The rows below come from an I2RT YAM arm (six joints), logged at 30 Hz.
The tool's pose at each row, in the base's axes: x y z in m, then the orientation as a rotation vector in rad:
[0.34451 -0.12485 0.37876 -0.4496 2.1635 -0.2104]
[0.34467 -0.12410 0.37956 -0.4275 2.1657 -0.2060]
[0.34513 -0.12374 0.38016 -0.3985 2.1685 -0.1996]
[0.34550 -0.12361 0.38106 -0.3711 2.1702 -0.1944]
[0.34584 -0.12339 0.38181 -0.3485 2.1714 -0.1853]
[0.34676 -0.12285 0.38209 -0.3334 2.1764 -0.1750]
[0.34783 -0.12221 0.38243 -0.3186 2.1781 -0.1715]
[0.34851 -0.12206 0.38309 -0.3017 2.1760 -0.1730]
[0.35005 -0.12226 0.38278 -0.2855 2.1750 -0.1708]
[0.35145 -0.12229 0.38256 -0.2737 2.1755 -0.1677]
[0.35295 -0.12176 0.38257 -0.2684 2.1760 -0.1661]
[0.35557 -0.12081 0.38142 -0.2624 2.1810 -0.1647]
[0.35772 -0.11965 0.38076 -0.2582 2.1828 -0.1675]
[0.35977 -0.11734 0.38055 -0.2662 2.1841 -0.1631]
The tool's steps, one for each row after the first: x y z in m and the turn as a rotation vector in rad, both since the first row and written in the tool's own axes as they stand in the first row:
[-0.00098 0.00040 -0.00033 0.0050 0.0000 0.0176]
[-0.00181 0.00044 -0.00031 0.0112 0.0000 0.0410]
[-0.00273 0.00019 -0.00054 0.0177 -0.0004 0.0627]
[-0.00356 0.00008 -0.00071 0.0198 -0.0018 0.0824]
[-0.00448 0.00027 -0.00012 0.0174 0.0006 0.0974]
[-0.00556 0.00049 0.00055 0.0202 0.0012 0.1094]
[-0.00648 0.00026 0.00071 0.0281 -0.0009 0.1209]
[-0.00700 -0.00020 0.00214 0.0329 -0.0025 0.1333]
[-0.00758 -0.00050 0.00340 0.0351 -0.0027 0.1430]
[-0.00860 -0.00037 0.00461 0.0359 -0.0026 0.1474]
[-0.00952 0.00022 0.00741 0.0361 0.0020 0.1525]
[-0.01064 0.00098 0.00955 0.0393 0.0042 0.1546]
[-0.01250 0.00267 0.01136 0.0330 0.0047 0.1506]

